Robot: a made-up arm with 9 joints. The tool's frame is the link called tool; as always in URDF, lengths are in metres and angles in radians. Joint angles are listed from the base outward.
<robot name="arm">
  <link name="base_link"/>
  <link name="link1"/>
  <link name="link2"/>
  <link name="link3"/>
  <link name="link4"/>
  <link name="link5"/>
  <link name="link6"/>
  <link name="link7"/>
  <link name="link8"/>
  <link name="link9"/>
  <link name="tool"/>
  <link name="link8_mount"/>
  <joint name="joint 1" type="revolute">
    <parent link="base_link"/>
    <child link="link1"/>
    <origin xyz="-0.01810 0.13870 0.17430" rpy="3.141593 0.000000 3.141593"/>
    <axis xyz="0 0 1"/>
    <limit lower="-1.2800" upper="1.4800"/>
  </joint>
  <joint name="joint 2" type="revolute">
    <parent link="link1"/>
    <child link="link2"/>
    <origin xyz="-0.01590 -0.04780 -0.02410" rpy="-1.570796 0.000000 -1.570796"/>
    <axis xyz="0 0 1"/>
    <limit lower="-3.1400" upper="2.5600"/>
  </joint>
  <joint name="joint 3" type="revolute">
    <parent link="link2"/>
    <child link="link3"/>
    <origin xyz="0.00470 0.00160 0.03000" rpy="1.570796 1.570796 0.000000"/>
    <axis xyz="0 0 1"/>
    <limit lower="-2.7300" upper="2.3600"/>
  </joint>
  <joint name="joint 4" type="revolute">
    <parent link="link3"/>
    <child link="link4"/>
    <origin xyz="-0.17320 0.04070 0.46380" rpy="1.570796 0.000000 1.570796"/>
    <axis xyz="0 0 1"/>
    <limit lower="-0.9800" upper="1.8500"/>
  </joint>
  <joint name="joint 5" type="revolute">
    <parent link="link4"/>
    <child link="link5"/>
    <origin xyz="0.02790 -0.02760 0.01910" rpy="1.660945 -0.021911 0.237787"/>
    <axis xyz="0 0 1"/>
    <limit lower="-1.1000" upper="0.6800"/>
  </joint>
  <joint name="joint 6" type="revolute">
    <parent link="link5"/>
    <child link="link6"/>
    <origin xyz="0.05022 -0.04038 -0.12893" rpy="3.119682 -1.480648 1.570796"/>
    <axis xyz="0 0 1"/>
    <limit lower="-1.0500" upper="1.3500"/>
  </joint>
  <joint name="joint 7" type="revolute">
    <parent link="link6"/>
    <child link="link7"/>
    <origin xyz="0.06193 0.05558 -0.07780" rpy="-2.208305 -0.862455 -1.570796"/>
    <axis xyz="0 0 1"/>
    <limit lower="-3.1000" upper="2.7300"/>
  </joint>
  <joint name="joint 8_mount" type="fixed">
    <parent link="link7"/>
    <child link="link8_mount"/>
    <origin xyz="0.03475 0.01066 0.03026" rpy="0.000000 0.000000 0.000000"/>
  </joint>
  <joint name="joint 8" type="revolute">
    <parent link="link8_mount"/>
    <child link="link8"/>
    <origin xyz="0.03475 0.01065 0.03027" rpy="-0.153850 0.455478 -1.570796"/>
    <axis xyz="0 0 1"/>
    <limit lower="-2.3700" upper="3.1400"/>
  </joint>
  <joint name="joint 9" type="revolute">
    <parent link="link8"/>
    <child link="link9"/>
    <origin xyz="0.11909 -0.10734 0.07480" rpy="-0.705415 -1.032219 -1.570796"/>
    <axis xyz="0 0 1"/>
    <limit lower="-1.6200" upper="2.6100"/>
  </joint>
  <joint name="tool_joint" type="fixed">
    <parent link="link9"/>
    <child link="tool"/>
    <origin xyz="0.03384 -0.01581 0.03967" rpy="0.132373 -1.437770 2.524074"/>
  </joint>
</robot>
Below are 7 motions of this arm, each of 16 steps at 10 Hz.
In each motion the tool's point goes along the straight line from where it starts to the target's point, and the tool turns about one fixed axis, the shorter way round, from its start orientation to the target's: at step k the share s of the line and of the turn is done. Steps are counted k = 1, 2, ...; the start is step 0. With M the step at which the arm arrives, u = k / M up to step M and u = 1 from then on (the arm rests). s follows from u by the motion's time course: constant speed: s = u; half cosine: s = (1 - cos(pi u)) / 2; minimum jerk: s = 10 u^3 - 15 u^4 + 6 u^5.
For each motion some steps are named. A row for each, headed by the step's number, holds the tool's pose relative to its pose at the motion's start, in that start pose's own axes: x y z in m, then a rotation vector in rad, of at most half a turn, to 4 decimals.
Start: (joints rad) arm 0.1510 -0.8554 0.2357 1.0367 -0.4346 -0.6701 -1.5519 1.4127 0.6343
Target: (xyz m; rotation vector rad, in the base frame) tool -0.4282 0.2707 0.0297 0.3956 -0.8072 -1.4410
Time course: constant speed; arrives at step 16
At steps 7, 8, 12, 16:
7: -0.0314 0.1193 0.0264 -0.3426 -0.3531 0.1205
8: -0.0359 0.1363 0.0302 -0.3916 -0.4036 0.1377
12: -0.0539 0.2044 0.0452 -0.5874 -0.6054 0.2065
16: -0.0719 0.2726 0.0603 -0.7832 -0.8071 0.2753

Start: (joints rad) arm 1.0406 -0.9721 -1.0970 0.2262 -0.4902 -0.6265 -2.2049 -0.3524 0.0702
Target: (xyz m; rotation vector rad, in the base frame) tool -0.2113 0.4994 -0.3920 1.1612 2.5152 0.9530
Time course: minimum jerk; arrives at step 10
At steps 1, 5, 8, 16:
1: 0.0015 -0.0005 0.0007 0.0182 -0.0119 0.0083
5: 0.0890 -0.0312 0.0402 1.0642 -0.6977 0.4825
8: 0.1677 -0.0587 0.0758 2.0052 -1.3146 0.9091
16: 0.1780 -0.0623 0.0804 2.1285 -1.3955 0.9650

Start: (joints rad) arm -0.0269 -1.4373 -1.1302 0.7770 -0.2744 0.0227 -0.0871 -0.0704 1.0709
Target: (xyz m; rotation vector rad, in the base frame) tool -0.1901 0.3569 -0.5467 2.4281 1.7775 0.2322
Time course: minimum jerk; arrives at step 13
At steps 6, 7, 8, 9, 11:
6: -0.1773 0.0646 0.0331 0.1212 -0.1560 -0.4475
7: -0.2369 0.0863 0.0442 0.1618 -0.2084 -0.5976
8: -0.2936 0.1070 0.0547 0.2006 -0.2583 -0.7408
9: -0.3424 0.1248 0.0638 0.2339 -0.3013 -0.8639
11: -0.4024 0.1467 0.0750 0.2749 -0.3541 -1.0153

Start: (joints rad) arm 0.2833 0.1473 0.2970 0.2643 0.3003 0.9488 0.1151 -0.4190 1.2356
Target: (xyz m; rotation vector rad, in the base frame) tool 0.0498 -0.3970 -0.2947 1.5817 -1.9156 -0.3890
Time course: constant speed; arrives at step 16
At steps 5, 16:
5: 0.1562 0.0082 -0.0538 0.0757 -0.1921 0.2355
16: 0.4998 0.0261 -0.1721 0.2423 -0.6146 0.7535

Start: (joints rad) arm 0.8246 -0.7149 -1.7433 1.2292 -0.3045 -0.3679 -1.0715 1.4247 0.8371
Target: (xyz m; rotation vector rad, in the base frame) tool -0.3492 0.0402 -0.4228 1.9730 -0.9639 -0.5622
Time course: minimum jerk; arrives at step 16
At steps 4, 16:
4: -0.0386 0.0405 -0.0457 -0.0703 -0.1469 -0.0274
16: -0.3729 0.3912 -0.4411 -0.6795 -1.4192 -0.2650

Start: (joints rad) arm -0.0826 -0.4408 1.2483 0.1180 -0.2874 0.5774 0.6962 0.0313 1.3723
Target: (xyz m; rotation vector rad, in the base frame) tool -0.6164 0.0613 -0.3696 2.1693 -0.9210 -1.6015
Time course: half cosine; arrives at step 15
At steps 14, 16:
14: 0.0922 -0.0406 0.4007 0.3060 -0.6593 -0.6574
16: 0.0932 -0.0410 0.4051 0.3094 -0.6666 -0.6646

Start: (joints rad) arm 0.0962 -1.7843 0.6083 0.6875 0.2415 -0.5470 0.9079 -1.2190 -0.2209
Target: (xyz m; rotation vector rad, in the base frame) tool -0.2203 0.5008 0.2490 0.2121 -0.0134 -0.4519
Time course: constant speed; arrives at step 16
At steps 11, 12, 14, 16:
11: 0.0975 0.0627 -0.0427 -0.3767 -0.4819 0.4080
12: 0.1064 0.0684 -0.0466 -0.4110 -0.5257 0.4451
14: 0.1241 0.0797 -0.0543 -0.4794 -0.6133 0.5193
16: 0.1418 0.0911 -0.0621 -0.5479 -0.7009 0.5934

